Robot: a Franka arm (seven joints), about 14 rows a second.
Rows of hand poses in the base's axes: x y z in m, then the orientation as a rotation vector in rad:
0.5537 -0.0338 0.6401 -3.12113 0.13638 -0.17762
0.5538 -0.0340 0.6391 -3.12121 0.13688 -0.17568
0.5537 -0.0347 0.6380 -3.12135 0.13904 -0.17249
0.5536 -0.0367 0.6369 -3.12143 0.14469 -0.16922
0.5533 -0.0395 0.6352 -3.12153 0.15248 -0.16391
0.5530 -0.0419 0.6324 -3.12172 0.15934 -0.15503
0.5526 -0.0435 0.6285 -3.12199 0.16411 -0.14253
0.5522 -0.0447 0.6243 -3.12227 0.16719 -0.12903
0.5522 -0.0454 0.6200 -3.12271 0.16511 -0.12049
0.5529 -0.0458 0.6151 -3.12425 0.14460 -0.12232
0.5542 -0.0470 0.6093 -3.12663 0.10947 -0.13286
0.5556 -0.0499 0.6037 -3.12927 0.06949 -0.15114
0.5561 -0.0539 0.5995 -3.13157 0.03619 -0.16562
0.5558 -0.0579 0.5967 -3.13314 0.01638 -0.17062
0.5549 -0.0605 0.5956 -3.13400 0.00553 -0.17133
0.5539 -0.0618 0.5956 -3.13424 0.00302 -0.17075
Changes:
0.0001 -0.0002 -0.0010 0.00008 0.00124 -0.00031
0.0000 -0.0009 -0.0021 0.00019 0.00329 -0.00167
-0.0001 -0.0029 -0.0032 0.00033 0.00541 -0.00527
-0.0004 -0.0057 -0.0049 0.00057 0.00883 -0.01022
-0.0007 -0.0081 -0.0077 0.00099 0.01453 -0.01456
-0.0011 -0.0097 -0.0116 0.00159 0.02253 -0.01753
-0.0015 -0.0109 -0.0158 0.00222 0.03115 -0.01943
-0.0015 -0.0116 -0.0201 0.00239 0.03660 -0.01806
-0.0008 -0.0120 -0.0250 0.00100 0.03543 -0.00498
0.0005 -0.0132 -0.0308 -0.00195 0.02870 0.01735
0.0019 -0.0161 -0.0364 -0.00622 0.01708 0.04266
0.0024 -0.0201 -0.0406 -0.01029 0.00792 0.06368
0.0021 -0.0241 -0.0434 -0.01281 0.00479 0.07618
0.0012 -0.0267 -0.0445 -0.01408 0.00436 0.08303
0.0002 -0.0280 -0.0445 -0.01436 0.00474 0.08462

